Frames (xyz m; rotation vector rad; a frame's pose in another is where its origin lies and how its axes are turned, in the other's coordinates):
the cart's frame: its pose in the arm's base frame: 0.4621 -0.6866 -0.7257 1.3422 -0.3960 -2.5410
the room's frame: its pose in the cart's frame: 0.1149 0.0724 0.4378 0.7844 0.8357 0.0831
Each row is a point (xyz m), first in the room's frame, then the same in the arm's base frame.
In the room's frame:
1: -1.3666 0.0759 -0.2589
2: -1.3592 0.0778 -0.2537
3: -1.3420 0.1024 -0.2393
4: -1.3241 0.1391 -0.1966
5: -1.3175 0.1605 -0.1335
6: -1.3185 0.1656 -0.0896
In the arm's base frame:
1: -0.0533 -0.0059 0.6298
2: -0.0572 -0.0100 0.6224
3: -0.0801 -0.0321 0.6128
4: -0.1322 -0.0522 0.5934
5: -0.1928 -0.0471 0.5653
6: -0.2300 -0.0335 0.5458

